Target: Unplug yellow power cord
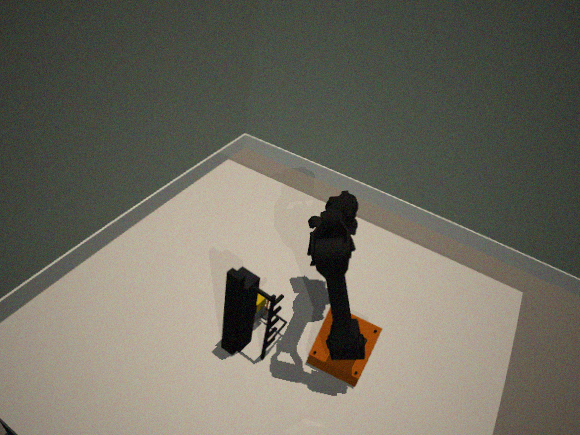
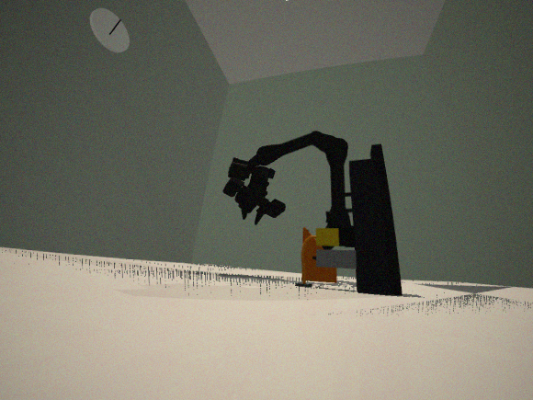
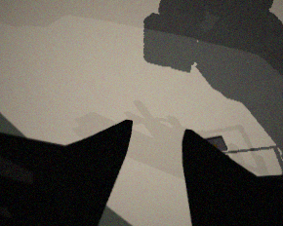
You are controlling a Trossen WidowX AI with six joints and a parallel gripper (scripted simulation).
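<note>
Right now my gripper tip is 4 cm short of the yellow plug, 22 cm to the right of it and 3 cm above it. Also, from my gripper tip: black post (6 cm ahead, 32 cm to the left, 1 cm above).
</note>
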